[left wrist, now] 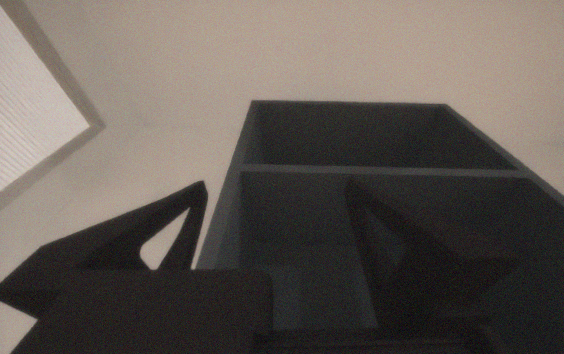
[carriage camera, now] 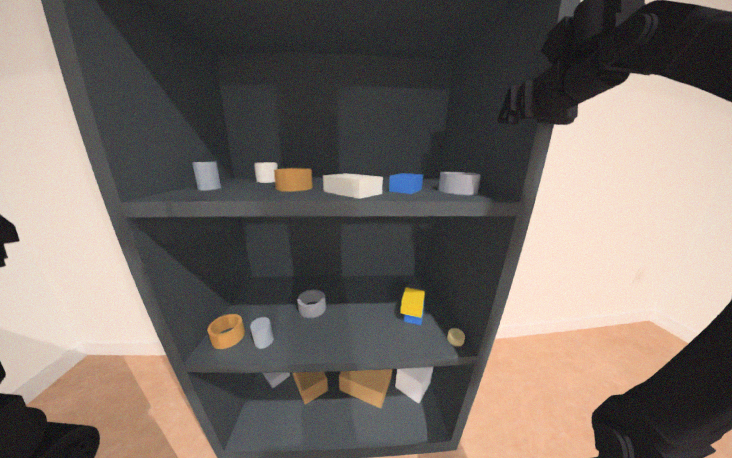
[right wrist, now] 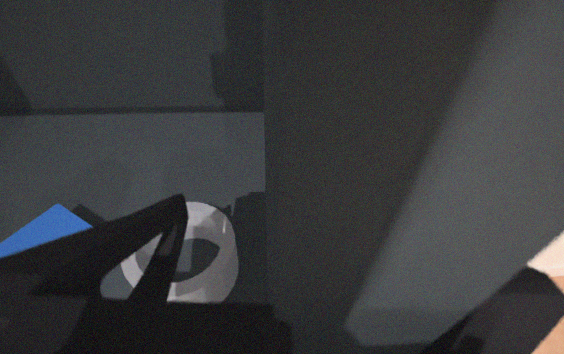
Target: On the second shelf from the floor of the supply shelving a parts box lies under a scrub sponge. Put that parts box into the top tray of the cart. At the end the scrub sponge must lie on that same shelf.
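Frame: origin at the left arm's base, x ahead, y left, z up, level; centimetres.
Seen in the pictures: left gripper, between the fingertips: [left wrist: 276, 186]; right gripper, between the fingertips: [carriage camera: 516, 119].
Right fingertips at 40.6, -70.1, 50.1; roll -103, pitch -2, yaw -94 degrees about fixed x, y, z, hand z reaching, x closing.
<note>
Pixels of each thing's top centre, then the offset from my right fingertips to it, as dx, dy, dz. Level surfaces: height alone.
- yellow scrub sponge, centre of its top: [carriage camera: 413, 296] +11.0, +15.8, -54.7
- blue parts box, centre of its top: [carriage camera: 415, 305] +11.5, +14.7, -59.2
- second shelf, height of its surface: dz -63.2
- blue box, centre of its top: [right wrist: 32, 246] [carriage camera: 407, 175] +6.7, +22.4, -13.4
- white box, centre of its top: [carriage camera: 352, 176] +2.4, +36.7, -13.4
- small tan roll, centre of its top: [carriage camera: 456, 334] -0.6, +4.3, -60.7
A yellow scrub sponge [carriage camera: 412, 301] lies on a blue parts box [carriage camera: 413, 318] at the right of the second shelf [carriage camera: 345, 345] from the floor. Part of the box shows below the sponge. My right gripper [carriage camera: 506, 108] [right wrist: 273, 206] is open and empty, far above the sponge, by the shelving's right side panel. In the right wrist view one finger shows clearly; the other fingertip cannot be made out against the dark panel. My left gripper [carriage camera: 7, 249] [left wrist: 276, 186] is open and empty, at the left edge of the carriage view. The cart does not show.
The shelf above holds a blue box [carriage camera: 405, 183] [right wrist: 47, 230], a grey ring [carriage camera: 459, 183] [right wrist: 227, 270], a white box [carriage camera: 353, 185] and several round pieces. Beside the sponge's stack is a small tan roll [carriage camera: 456, 337]; farther left is another grey ring [carriage camera: 311, 303]. Boxes stand below.
</note>
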